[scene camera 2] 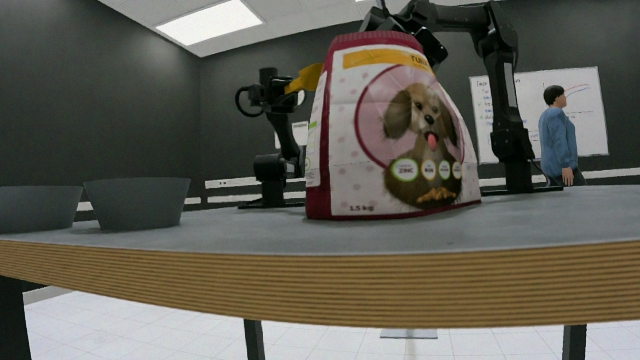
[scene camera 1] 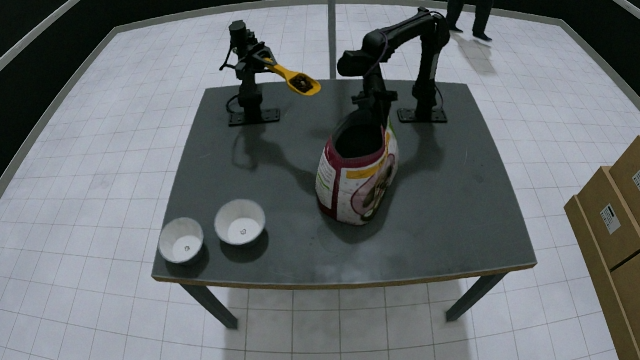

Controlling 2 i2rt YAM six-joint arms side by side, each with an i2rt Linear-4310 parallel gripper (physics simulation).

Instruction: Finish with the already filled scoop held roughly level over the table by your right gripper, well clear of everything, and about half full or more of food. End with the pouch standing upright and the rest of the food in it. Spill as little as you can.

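The yellow scoop [scene camera 1: 287,76] [scene camera 2: 307,78] is held by its handle in my right gripper [scene camera 1: 267,61] [scene camera 2: 289,90], which is shut on it. The scoop is high over the back of the table, roughly level and apart from the pouch, with dark food in its bowl. The dog food pouch [scene camera 1: 357,185] [scene camera 2: 345,150] stands upright on the table [scene camera 1: 450,225] [scene camera 2: 240,240], its mouth open and dark inside; the food in it cannot be made out. My left gripper [scene camera 1: 382,119] is shut on the pouch's back rim; its fingertips are partly hidden, and the pouch hides them in scene camera 2.
Two white bowls [scene camera 1: 240,222] [scene camera 1: 181,241] stand at the front left of the table; in scene camera 2 they look grey [scene camera 2: 137,204] [scene camera 2: 37,207]. Cardboard boxes [scene camera 1: 607,217] are on the floor at the right. A person [scene camera 2: 557,135] stands behind the table.
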